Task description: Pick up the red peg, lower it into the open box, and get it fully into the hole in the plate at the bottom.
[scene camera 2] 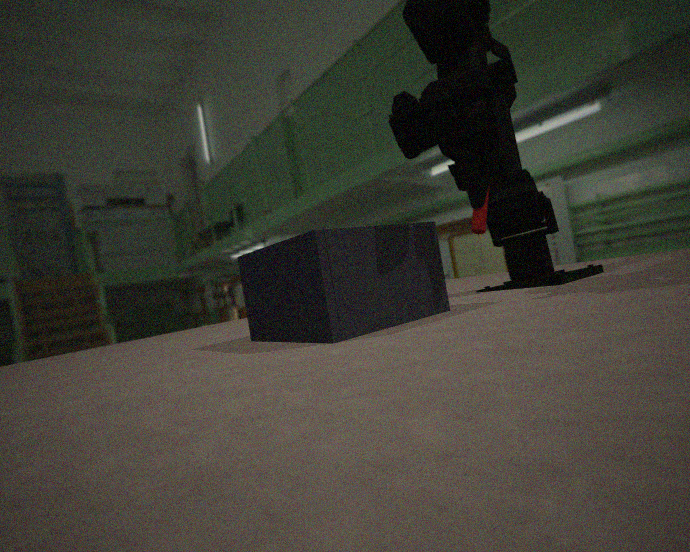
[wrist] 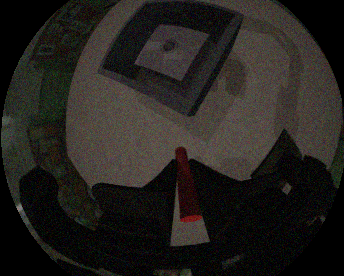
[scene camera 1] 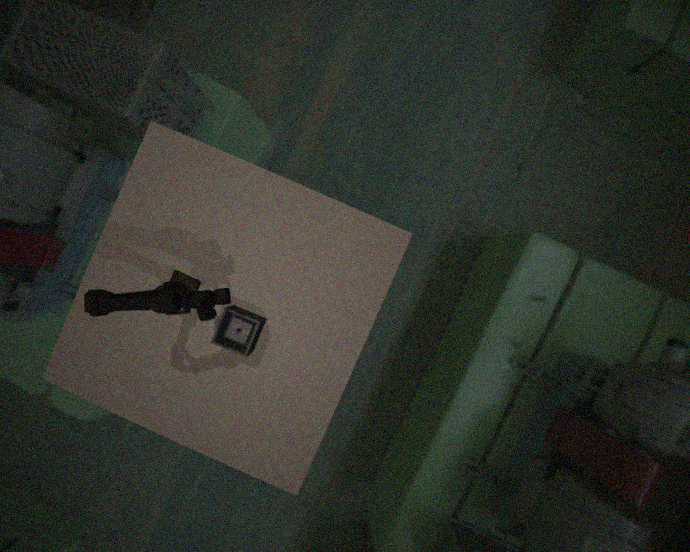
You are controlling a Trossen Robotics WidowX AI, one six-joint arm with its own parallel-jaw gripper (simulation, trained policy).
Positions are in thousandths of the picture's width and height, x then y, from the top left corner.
In view: my gripper (scene camera 2: 695, 381), a dark box (scene camera 2: 476, 517) and a light plate (wrist: 510, 194).
The dark box is seen too in scene camera 1 (scene camera 1: 318, 613). My gripper also shows in the wrist view (wrist: 531, 592). Scene camera 2 does not show the light plate, which is hidden by the dark box.
